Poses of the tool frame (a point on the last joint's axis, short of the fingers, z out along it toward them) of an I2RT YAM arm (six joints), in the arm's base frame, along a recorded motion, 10 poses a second.
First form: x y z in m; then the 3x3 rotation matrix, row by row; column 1 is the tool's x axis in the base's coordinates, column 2 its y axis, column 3 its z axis. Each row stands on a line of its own.
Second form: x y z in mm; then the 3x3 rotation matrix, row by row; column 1 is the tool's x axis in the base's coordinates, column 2 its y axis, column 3 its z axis. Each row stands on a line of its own. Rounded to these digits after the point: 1 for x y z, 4 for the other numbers.
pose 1, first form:
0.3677, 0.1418, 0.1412
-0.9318, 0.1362, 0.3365
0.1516, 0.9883, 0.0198
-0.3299, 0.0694, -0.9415
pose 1, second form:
367.7, 141.8, 141.2
-0.9318, 0.1362, 0.3365
0.1516, 0.9883, 0.0198
-0.3299, 0.0694, -0.9415

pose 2, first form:
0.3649, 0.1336, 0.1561
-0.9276, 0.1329, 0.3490
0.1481, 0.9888, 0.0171
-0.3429, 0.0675, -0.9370
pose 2, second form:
364.9, 133.6, 156.1
-0.9276, 0.1329, 0.3490
0.1481, 0.9888, 0.0171
-0.3429, 0.0675, -0.9370

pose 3, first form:
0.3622, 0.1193, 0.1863
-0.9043, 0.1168, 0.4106
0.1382, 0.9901, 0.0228
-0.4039, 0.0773, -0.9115
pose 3, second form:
362.2, 119.3, 186.3
-0.9043, 0.1168, 0.4106
0.1382, 0.9901, 0.0228
-0.4039, 0.0773, -0.9115

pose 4, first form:
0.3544, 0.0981, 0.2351
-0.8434, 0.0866, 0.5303
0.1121, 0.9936, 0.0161
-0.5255, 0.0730, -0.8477
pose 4, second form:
354.4, 98.1, 235.1
-0.8434, 0.0866, 0.5303
0.1121, 0.9936, 0.0161
-0.5255, 0.0730, -0.8477

